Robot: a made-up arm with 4 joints. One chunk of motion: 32 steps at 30 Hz.
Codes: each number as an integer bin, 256 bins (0 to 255) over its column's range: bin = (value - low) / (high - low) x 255, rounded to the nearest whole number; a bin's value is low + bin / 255 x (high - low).
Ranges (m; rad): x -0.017..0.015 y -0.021..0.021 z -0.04..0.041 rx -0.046..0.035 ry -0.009..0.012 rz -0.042..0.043
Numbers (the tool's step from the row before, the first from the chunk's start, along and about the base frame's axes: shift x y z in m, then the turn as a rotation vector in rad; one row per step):
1: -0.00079 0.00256 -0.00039 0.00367 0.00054 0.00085
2: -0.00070 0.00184 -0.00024 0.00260 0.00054 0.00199
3: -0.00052 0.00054 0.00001 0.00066 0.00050 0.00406
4: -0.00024 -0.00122 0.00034 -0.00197 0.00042 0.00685
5: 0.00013 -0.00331 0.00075 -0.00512 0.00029 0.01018
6: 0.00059 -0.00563 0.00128 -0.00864 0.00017 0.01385
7: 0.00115 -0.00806 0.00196 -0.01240 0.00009 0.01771
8: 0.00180 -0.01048 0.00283 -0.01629 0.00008 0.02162
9: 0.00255 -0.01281 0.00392 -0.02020 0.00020 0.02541
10: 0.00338 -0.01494 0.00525 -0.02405 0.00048 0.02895
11: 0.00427 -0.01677 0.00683 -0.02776 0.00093 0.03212
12: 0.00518 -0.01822 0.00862 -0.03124 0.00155 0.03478
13: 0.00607 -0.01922 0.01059 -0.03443 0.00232 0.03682
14: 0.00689 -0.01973 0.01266 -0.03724 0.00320 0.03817
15: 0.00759 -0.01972 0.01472 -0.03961 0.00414 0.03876
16: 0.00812 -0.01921 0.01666 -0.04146 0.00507 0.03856
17: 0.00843 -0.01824 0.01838 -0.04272 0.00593 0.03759
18: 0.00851 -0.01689 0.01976 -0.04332 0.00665 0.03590
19: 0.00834 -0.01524 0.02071 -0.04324 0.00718 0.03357
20: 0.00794 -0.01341 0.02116 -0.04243 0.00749 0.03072
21: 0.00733 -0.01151 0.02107 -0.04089 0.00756 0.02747
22: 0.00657 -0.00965 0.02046 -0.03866 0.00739 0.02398
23: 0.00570 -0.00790 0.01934 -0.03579 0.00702 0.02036
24: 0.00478 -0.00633 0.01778 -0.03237 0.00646 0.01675
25: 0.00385 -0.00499 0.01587 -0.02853 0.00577 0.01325
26: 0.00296 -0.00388 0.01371 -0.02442 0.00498 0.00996
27: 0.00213 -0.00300 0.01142 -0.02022 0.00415 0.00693
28: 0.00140 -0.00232 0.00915 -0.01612 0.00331 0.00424
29: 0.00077 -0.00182 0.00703 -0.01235 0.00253 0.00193
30: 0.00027 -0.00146 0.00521 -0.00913 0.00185 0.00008
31: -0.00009 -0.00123 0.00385 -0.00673 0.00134 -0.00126
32: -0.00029 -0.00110 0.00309 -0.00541 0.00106 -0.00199
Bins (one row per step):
1: 129 143 125 156 116 129
2: 130 139 125 153 116 132
3: 131 131 126 147 115 138
4: 134 120 127 139 114 147
5: 137 107 128 129 113 157
6: 140 93 130 118 111 168
7: 145 79 132 106 110 179
8: 150 64 135 94 110 191
9: 156 50 138 81 112 202
10: 162 37 142 69 115 213
11: 169 26 147 57 121 222
12: 177 17 153 46 128 230
13: 184 11 159 36 137 236
14: 190 8 166 28 148 241
15: 196 8 172 20 160 242
16: 200 11 178 14 171 242
17: 203 17 184 10 181 239
18: 203 25 188 8 190 234
19: 202 35 191 9 196 227
20: 199 46 193 11 200 218
21: 194 58 192 16 201 208
22: 188 69 190 23 199 198
23: 181 80 187 32 195 187
24: 174 89 182 43 188 176
25: 166 97 176 55 179 166
26: 159 104 169 68 170 156
27: 152 109 162 81 160 147
28: 147 113 155 94 149 139
29: 142 116 148 106 140 132
30: 138 119 142 116 132 126
31: 135 120 138 124 126 122
32: 133 121 136 128 122 120

